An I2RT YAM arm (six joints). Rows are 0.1 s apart.
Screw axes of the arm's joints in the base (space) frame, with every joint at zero. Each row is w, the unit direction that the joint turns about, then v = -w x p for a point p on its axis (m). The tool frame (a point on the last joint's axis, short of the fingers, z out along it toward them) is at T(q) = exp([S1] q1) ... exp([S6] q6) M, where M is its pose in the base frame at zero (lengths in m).
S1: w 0 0 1 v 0 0 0
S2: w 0 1 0 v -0.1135 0 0.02
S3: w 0 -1 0 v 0.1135 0 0.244
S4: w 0 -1 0 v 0.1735 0 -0.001
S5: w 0 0 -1 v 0 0.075 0
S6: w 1 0 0 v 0 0.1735 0
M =
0 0 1 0.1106
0 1 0 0
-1 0 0 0.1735
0 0 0 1
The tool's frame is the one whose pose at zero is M.
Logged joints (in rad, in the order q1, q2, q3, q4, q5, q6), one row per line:
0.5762 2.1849 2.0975 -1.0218 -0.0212 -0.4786
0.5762 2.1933 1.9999 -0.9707 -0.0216 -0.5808
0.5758 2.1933 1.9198 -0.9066 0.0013 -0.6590
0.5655 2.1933 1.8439 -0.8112 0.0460 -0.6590
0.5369 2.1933 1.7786 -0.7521 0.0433 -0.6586
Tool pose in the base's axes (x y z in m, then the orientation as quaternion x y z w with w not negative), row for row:
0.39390 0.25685 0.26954 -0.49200 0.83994 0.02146 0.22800
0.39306 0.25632 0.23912 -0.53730 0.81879 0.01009 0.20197
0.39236 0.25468 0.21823 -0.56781 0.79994 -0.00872 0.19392
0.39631 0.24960 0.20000 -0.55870 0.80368 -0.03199 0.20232
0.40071 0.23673 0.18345 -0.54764 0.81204 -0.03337 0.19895
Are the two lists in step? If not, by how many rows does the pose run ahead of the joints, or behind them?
They are in step.
